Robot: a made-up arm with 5 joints. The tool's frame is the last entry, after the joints. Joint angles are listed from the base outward. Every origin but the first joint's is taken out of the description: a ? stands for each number. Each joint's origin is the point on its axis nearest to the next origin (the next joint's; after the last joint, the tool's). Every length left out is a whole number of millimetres.
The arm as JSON. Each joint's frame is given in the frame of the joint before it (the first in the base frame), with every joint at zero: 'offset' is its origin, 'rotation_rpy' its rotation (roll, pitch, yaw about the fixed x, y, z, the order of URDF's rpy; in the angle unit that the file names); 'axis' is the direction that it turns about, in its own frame. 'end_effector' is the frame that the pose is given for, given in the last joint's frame.
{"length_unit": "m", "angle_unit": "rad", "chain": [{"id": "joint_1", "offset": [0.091, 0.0, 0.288], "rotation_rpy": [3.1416, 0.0, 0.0], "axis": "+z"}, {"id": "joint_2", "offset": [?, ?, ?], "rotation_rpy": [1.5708, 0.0, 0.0], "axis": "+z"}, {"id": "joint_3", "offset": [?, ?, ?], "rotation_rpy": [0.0, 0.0, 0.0], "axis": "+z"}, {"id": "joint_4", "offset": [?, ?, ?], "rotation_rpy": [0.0, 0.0, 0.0], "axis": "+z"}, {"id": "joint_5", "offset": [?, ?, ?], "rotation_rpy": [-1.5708, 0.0, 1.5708], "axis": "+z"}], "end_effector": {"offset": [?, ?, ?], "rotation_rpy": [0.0, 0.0, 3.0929]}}
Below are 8 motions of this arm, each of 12 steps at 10 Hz.
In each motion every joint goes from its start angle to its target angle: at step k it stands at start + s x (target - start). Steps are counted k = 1, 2, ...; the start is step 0. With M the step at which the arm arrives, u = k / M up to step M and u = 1 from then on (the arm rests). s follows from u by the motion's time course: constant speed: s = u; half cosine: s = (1 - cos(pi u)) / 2; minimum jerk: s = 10 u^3 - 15 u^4 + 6 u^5.
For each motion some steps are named. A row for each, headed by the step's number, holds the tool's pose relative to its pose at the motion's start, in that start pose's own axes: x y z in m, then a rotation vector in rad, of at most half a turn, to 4 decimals.
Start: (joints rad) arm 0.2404 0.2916 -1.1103 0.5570 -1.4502
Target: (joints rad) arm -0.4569 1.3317 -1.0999 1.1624 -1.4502
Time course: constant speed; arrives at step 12
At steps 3, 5, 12:
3: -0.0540 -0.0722 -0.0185 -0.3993 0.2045 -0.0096
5: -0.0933 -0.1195 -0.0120 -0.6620 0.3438 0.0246
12: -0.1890 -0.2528 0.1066 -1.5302 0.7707 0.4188

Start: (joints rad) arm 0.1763 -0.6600 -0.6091 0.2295 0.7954
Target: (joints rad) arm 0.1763 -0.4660 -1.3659 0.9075 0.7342
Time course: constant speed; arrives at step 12
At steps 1, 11, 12:
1: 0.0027 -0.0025 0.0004 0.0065 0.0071 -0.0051
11: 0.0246 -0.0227 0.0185 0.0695 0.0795 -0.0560
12: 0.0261 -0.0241 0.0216 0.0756 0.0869 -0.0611

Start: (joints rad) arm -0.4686 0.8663 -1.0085 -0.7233 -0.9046
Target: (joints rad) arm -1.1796 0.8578 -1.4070 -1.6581 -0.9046
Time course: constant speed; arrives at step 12
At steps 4, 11, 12:
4: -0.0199 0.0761 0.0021 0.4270 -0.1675 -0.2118
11: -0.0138 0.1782 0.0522 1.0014 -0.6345 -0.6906
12: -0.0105 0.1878 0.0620 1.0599 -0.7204 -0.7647

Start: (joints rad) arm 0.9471 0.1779 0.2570 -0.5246 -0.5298
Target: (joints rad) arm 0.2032 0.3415 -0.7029 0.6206 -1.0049
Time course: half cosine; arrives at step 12
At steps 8, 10, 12:
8: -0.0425 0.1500 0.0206 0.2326 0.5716 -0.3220
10: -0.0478 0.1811 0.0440 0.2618 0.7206 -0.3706
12: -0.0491 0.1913 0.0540 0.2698 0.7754 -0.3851

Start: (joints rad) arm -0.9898 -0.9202 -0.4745 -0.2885 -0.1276
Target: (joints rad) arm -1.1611 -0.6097 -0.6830 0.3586 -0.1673
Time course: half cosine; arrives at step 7
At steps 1, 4, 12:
1: -0.0045 -0.0008 -0.0005 -0.0073 0.0364 -0.0104
4: -0.0559 -0.0048 0.0019 -0.0736 0.4518 -0.1288
12: -0.0892 -0.0016 0.0122 -0.1011 0.7422 -0.2072

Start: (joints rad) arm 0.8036 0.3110 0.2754 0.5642 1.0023
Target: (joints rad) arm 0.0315 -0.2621 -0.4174 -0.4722 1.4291
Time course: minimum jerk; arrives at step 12
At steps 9, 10, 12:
9: 0.1244 0.0364 0.2750 -1.4633 -1.5717 0.3220
10: 0.1125 0.0438 0.2969 -1.5655 -1.6852 0.2501
12: 0.1050 0.0473 0.3075 -1.6173 -1.7421 0.2047

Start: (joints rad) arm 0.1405 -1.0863 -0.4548 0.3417 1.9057
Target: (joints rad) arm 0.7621 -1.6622 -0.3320 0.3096 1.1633
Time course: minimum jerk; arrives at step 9
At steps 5, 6, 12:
5: 0.0100 -0.0573 0.0492 -0.2820 0.1013 -0.0777
6: 0.0235 -0.0704 0.0658 -0.3726 0.0848 -0.0932
12: 0.0433 -0.0806 0.0845 -0.4669 0.0398 -0.1062

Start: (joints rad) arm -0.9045 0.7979 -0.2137 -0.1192 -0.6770
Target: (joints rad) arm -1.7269 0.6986 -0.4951 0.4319 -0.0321
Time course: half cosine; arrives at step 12
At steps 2, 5, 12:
2: -0.0089 0.0136 0.0005 0.0300 0.0405 0.0682
5: -0.0525 0.0715 0.0139 0.1855 0.2053 0.3827
12: -0.1473 0.1591 0.0954 0.6066 0.4407 1.0460

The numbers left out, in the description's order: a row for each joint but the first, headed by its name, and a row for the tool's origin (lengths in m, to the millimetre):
joint_2: 0.043 0.004 0.0
joint_3: 0.022 -0.089 0.0
joint_4: 0.118 -0.005 0.0
joint_5: 0.075 0.0 0.0
tool: 0.0 0.0 0.0

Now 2 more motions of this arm.
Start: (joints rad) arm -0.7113 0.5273 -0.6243 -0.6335 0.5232
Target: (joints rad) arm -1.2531 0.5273 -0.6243 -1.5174 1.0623
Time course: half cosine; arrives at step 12
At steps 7, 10, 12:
7: 0.0803 0.0510 0.0208 -0.1829 -0.5490 0.0375
10: 0.1145 0.0642 0.0436 -0.3704 -0.7390 0.0008
12: 0.1213 0.0662 0.0494 -0.4188 -0.7715 -0.0120

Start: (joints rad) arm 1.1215 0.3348 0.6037 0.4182 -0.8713
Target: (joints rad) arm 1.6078 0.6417 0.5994 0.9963 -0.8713
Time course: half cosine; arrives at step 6
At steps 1, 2, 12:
1: 0.0013 -0.0079 -0.0022 -0.0506 0.0310 -0.0320
2: 0.0029 -0.0292 -0.0067 -0.1826 0.1232 -0.1212
12: -0.0136 -0.1023 -0.0032 -0.6182 0.6123 -0.4893

